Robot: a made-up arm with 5 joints. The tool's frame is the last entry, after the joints.
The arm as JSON. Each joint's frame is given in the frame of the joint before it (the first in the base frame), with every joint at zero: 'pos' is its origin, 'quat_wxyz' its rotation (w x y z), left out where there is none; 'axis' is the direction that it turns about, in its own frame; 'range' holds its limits. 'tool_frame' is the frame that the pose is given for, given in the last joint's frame.
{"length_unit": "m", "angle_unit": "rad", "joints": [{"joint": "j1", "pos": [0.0, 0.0, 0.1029], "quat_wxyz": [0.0, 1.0, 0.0, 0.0], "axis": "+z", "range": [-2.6, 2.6]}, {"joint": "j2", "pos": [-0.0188, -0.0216, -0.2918], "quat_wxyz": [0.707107, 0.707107, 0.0, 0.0], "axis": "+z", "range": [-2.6, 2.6]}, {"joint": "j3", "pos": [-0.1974, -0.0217, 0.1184], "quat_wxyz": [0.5, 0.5, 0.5, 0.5], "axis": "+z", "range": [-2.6, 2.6]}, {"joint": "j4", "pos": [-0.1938, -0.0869, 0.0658], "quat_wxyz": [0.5, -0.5, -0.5, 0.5], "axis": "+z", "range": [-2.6, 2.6]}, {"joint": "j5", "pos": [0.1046, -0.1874, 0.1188], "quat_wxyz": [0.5, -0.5, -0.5, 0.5], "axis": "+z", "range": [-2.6, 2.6]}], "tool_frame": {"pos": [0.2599, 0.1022, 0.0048], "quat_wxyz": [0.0, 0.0, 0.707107, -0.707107]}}
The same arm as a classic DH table. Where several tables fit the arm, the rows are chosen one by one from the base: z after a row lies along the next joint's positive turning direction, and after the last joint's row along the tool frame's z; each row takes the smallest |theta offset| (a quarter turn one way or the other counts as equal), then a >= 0, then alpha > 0; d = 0 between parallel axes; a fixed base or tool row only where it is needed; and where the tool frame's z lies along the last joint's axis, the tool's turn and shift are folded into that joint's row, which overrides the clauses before.
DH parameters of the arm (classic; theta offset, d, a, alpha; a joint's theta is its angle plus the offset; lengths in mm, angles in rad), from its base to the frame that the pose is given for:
base (fixed): 0 0 0 3.1416
j1: 0 -394.7 -18.8 1.5708
j2: -1.5708 140 21.7 -1.5708
j3: 1.5708 -131.6 86.9 1.5708
j4: 1.5708 312.6 187.4 1.5708
j5: 0 -99.8 -259.9 -1.5708
tool (fixed): 0 -102.2 0 0
Joint limits (rad, base to tool): -2.6..2.6 -2.6..2.6 -2.6..2.6 -2.6..2.6 -2.6..2.6

